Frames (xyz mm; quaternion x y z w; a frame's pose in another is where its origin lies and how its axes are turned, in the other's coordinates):
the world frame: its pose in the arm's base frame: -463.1 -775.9 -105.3 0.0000 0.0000 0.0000 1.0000
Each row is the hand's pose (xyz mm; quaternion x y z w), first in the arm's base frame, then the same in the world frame.
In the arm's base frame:
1: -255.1 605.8 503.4 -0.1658 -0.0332 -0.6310 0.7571
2: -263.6 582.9 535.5 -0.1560 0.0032 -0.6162 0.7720
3: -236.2 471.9 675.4 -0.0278 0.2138 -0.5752 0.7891
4: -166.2 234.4 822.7 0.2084 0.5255 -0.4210 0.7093
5: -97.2 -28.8 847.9 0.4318 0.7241 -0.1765 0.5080
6: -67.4 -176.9 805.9 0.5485 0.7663 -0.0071 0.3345
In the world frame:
1: 208.0 1381.7 608.7 -0.1658 -0.0332 -0.6310 0.7571
2: 199.5 1358.8 640.8 -0.1560 0.0032 -0.6162 0.7720
3: 226.9 1247.8 780.7 -0.0278 0.2138 -0.5752 0.7891
4: 296.9 1010.3 928.0 0.2084 0.5255 -0.4210 0.7093
5: 365.9 747.1 953.2 0.4318 0.7241 -0.1765 0.5080
6: 395.7 599.0 911.2 0.5485 0.7663 -0.0071 0.3345

